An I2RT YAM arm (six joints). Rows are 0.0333 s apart.
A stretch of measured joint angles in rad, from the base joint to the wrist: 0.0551, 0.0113, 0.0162, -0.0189, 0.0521, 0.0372; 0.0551, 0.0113, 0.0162, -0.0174, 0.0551, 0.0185; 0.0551, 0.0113, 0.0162, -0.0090, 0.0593, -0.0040; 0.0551, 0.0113, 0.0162, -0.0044, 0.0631, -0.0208; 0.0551, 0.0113, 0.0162, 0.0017, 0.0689, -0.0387; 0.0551, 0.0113, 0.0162, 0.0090, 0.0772, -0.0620; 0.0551, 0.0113, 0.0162, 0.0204, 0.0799, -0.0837; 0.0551, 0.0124, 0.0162, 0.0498, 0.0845, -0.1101; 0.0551, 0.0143, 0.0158, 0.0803, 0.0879, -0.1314; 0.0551, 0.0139, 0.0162, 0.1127, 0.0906, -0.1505; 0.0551, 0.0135, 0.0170, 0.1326, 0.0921, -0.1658; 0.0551, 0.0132, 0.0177, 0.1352, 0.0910, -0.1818; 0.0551, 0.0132, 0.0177, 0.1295, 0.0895, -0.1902; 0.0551, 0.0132, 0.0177, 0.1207, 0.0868, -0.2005
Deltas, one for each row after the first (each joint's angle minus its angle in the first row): 0.0000, 0.0000, 0.0000, 0.0015, 0.0030, -0.0187; 0.0000, 0.0000, 0.0000, 0.0099, 0.0072, -0.0412; 0.0000, 0.0000, 0.0000, 0.0145, 0.0110, -0.0580; 0.0000, 0.0000, 0.0000, 0.0206, 0.0168, -0.0759; 0.0000, 0.0000, 0.0000, 0.0279, 0.0251, -0.0992; 0.0000, 0.0000, 0.0000, 0.0393, 0.0278, -0.1209; 0.0000, 0.0011, 0.0000, 0.0687, 0.0324, -0.1473; 0.0000, 0.0030, -0.0004, 0.0992, 0.0358, -0.1686; 0.0000, 0.0026, 0.0000, 0.1316, 0.0385, -0.1877; 0.0000, 0.0022, 0.0008, 0.1515, 0.0400, -0.2030; 0.0000, 0.0019, 0.0015, 0.1541, 0.0389, -0.2190; 0.0000, 0.0019, 0.0015, 0.1484, 0.0374, -0.2274; 0.0000, 0.0019, 0.0015, 0.1396, 0.0347, -0.2377
